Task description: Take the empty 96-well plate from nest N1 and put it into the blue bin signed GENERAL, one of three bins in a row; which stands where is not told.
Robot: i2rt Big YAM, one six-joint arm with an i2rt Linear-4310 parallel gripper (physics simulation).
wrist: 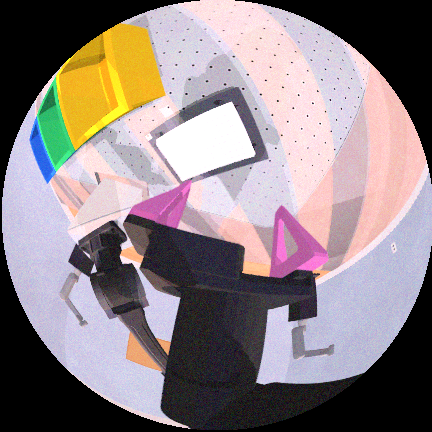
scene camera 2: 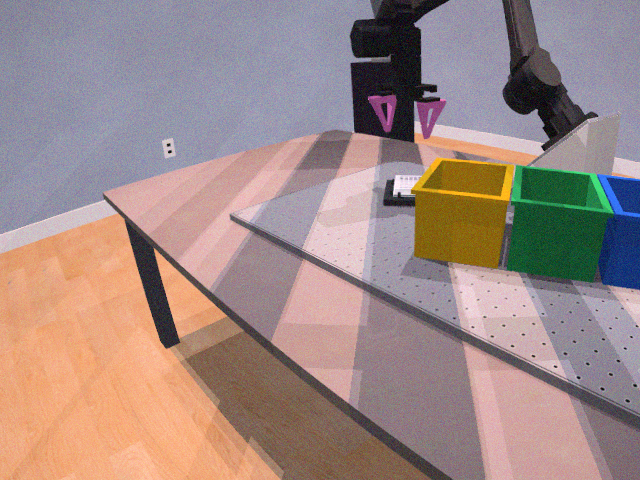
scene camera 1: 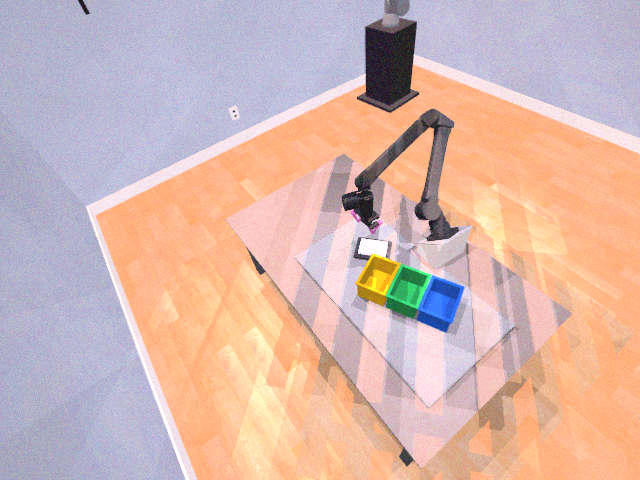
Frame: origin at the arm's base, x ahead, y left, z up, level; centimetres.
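Seen in the pictures: gripper, fingertip midpoint: (wrist: 236, 196) (scene camera 2: 406, 135) (scene camera 1: 365, 227); arm's base, link origin: (wrist: 101, 238) (scene camera 2: 573, 136) (scene camera 1: 443, 235).
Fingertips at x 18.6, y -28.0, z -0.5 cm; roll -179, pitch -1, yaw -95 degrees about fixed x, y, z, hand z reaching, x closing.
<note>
Pixels of each thing's middle, then the offset from my fingertips to it.
- white 96-well plate, body centre: (wrist: 202, 144) (scene camera 2: 427, 185) (scene camera 1: 373, 247) dy +5.4, dx +1.0, dz -9.1 cm
- dark nest, body centre: (wrist: 203, 142) (scene camera 2: 427, 189) (scene camera 1: 373, 248) dy +5.4, dx +1.0, dz -9.9 cm
- green bin, body centre: (scene camera 2: 553, 219) (wrist: 67, 116) (scene camera 1: 407, 291) dy +32.7, dx +10.1, dz -6.0 cm
The white 96-well plate (scene camera 1: 373, 248) (scene camera 2: 405, 184) (wrist: 207, 142) lies in the dark nest (scene camera 1: 361, 255) (scene camera 2: 395, 200) (wrist: 253, 125); the yellow bin hides part of both in scene camera 2. My gripper (scene camera 1: 366, 226) (scene camera 2: 407, 133) (wrist: 236, 196) has pink fingers, wide open and empty. It hangs above the board, higher than the plate and apart from it, on the side away from the bins. The blue bin (scene camera 1: 434, 317) (scene camera 2: 620, 248) (wrist: 42, 157) stands at the far end of the row from the nest. No lettering is readable on the bins or nest.
The yellow bin (scene camera 1: 371, 294) (scene camera 2: 457, 227) (wrist: 142, 65) stands nearest the nest, and the green bin (scene camera 1: 402, 304) (scene camera 2: 555, 240) (wrist: 62, 145) is between it and the blue one. The pale angular base (scene camera 1: 445, 253) (scene camera 2: 594, 147) (wrist: 107, 200) of the arm stands behind the row.
</note>
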